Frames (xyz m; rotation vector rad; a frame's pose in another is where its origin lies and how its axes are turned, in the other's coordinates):
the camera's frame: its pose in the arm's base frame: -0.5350 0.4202 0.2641 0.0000 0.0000 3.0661
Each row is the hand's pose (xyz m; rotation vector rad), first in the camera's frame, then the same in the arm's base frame.
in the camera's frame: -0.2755 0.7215 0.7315 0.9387 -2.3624 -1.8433
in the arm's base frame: -0.3147 -0.3200 0.9956 1.7788 0.6302 -0.0498
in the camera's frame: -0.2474 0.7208 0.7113 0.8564 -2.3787 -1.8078
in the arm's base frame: -0.3427 -0.3172 0.9754 1.8104 0.5756 -0.0121
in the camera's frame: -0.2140 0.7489 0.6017 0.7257 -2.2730 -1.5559
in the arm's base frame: -0.3781 -0.3427 0.8658 1.8934 0.5266 0.2977
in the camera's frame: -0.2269 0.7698 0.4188 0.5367 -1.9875 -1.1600
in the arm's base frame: -0.3668 -0.3645 0.6829 1.9265 0.4430 0.8881
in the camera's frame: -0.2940 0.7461 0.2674 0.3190 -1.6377 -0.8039
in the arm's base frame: -0.2981 -0.3459 0.5315 1.8258 0.2846 1.5078
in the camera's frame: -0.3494 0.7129 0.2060 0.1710 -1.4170 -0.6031
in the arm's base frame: -0.2404 -0.3170 0.4701 1.7055 0.1408 1.8692
